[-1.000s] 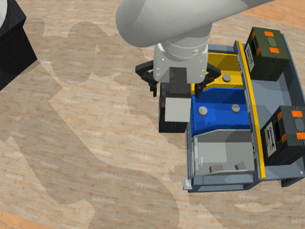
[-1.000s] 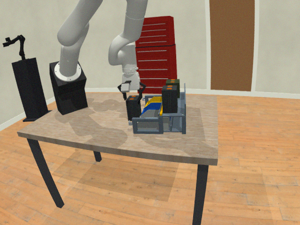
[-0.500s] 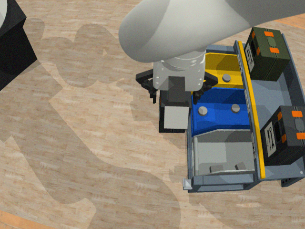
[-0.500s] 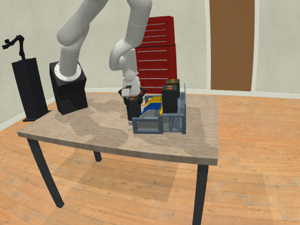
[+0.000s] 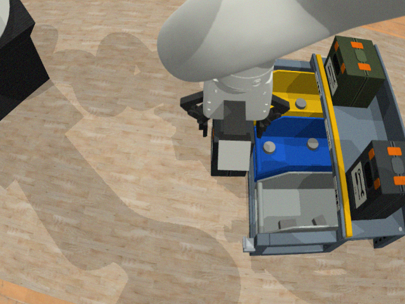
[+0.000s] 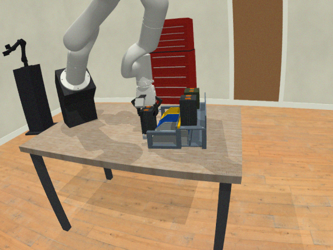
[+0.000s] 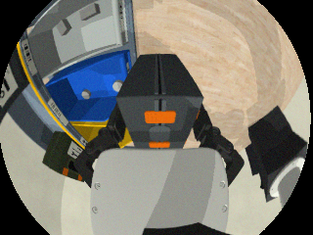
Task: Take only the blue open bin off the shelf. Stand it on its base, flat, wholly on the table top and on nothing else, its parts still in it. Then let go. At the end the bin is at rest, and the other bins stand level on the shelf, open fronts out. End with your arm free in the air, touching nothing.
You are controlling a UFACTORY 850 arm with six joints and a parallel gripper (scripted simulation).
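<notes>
My gripper is now 40 mm above the black case. The rest, counted from my hand: yellow bin: 150 mm ahead, 90 mm to the left, 60 mm below; then grey bin: 120 mm ahead, 130 mm to the right, 60 mm below; then blue open bin: 130 mm ahead, 20 mm to the right, 60 mm below.
</notes>
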